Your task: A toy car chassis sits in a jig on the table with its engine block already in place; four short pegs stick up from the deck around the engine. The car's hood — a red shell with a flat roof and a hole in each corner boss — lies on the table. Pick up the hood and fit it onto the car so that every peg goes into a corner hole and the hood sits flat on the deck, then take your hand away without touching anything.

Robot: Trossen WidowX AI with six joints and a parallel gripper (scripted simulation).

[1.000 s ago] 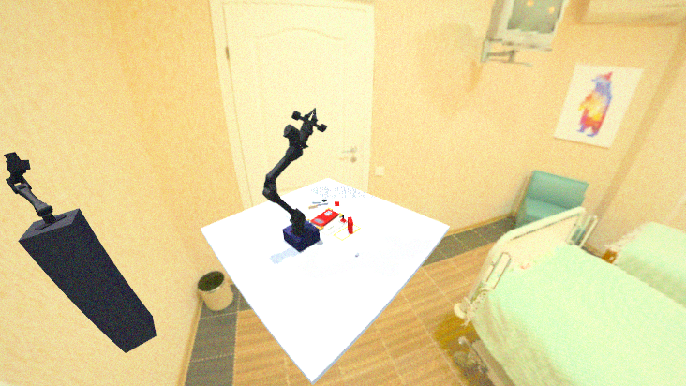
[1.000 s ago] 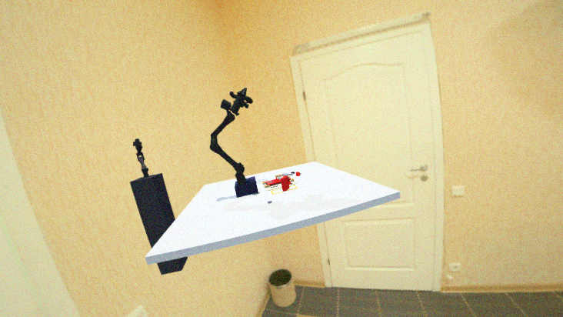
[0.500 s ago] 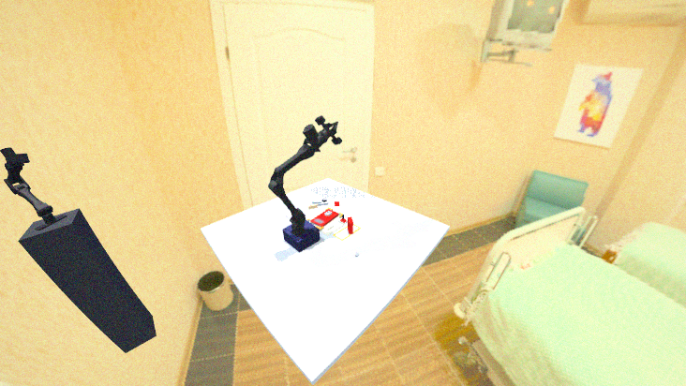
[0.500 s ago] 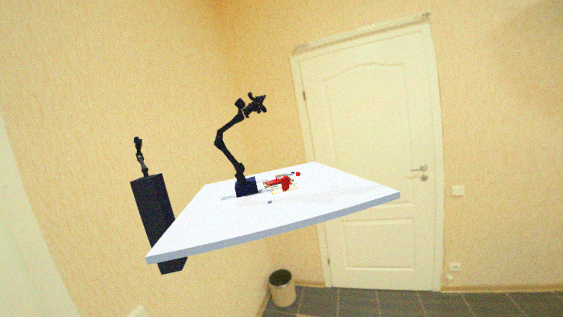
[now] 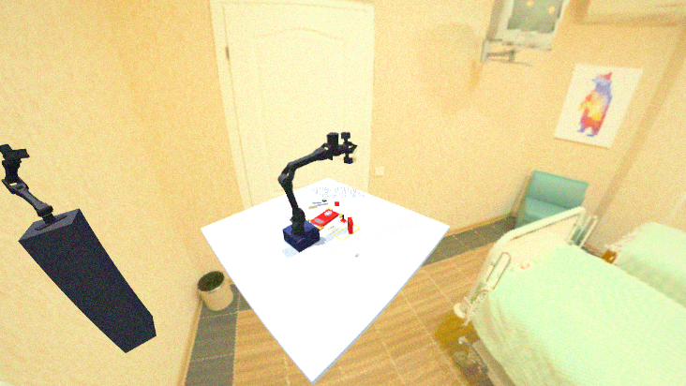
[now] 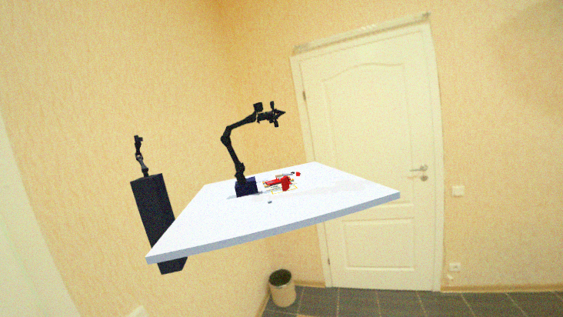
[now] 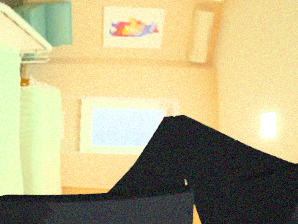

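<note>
The red hood lies 51 cm below my gripper tip, 10 cm behind it and 5 cm to the right of it. Round my gripper tip: grey item 55 cm below, 25 cm behind, 24 cm to the right.
</note>
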